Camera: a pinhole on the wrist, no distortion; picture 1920 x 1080 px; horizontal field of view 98.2 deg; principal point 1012.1 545.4 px. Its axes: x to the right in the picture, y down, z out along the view. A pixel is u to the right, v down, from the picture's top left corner.
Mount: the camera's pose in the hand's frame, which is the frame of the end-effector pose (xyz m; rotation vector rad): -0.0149 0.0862 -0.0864 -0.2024 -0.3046 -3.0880
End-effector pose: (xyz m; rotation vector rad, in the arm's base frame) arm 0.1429 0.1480 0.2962 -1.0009 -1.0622 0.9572
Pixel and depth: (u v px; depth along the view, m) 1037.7 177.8 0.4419
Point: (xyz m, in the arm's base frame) -0.1985 0.3140 0.0072
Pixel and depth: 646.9 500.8 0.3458
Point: -0.0611 0.4023 0.2102
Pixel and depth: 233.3 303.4 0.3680
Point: -0.0129 0.6038 0.1594
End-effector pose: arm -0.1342 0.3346 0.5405 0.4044 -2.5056 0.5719
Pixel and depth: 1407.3 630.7 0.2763
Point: -0.1773 0.3509 0.2876
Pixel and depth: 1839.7 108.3 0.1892
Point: -0.1158 0.5038 0.2913
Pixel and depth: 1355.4 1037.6 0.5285
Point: -0.1876 0.0106 0.0975
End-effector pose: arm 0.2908 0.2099 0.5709 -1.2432 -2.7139 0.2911
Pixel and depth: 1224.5 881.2 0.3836
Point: 0.2647 0.1336 0.2465
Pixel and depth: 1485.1 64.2 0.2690
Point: 0.5583 0.2693 0.3360
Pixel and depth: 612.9 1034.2 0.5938
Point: -0.1477 0.3361 0.1141
